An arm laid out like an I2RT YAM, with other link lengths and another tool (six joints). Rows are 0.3 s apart.
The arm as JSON. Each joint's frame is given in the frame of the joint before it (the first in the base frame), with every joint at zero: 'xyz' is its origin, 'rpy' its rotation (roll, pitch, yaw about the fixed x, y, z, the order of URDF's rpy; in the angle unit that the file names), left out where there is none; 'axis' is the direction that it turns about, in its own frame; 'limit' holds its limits. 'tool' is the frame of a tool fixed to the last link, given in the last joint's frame.
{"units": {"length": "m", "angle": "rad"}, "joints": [
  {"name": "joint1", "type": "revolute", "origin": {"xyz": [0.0, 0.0, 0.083]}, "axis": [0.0, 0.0, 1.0], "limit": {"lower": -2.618, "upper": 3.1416}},
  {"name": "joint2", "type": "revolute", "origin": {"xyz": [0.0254, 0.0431, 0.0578]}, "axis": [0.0, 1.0, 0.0], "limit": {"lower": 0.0, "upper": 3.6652}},
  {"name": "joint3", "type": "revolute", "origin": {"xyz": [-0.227, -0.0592, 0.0]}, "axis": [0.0, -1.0, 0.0], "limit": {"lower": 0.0, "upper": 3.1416}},
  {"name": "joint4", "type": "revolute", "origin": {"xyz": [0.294, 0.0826, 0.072]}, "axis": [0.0, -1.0, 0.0], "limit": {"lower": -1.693, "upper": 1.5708}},
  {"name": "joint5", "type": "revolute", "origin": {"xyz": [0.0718, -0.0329, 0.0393]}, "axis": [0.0, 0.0, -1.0], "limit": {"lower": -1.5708, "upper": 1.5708}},
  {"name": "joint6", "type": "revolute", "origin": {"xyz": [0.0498, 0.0, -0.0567]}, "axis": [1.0, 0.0, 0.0], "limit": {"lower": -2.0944, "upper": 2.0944}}
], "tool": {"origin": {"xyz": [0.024, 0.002, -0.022], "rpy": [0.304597, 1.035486, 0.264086]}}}
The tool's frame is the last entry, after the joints.
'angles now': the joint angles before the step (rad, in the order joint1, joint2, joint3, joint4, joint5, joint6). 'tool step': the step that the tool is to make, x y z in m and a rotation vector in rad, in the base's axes. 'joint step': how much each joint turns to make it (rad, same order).
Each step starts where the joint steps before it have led.
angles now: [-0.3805 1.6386 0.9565 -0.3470 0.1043 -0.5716]
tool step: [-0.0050 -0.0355 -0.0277 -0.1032 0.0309 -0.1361]
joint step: [-0.0708 0.1044 0.0000 0.1179 0.1252 0.0001]
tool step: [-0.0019 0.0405 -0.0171 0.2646 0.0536 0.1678]
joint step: [0.0513 0.0327 0.0070 -0.1327 -0.2477 -0.0036]
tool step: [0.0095 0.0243 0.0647 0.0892 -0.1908 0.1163]
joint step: [0.0381 -0.2154 -0.0091 -0.0620 -0.1724 -0.0005]
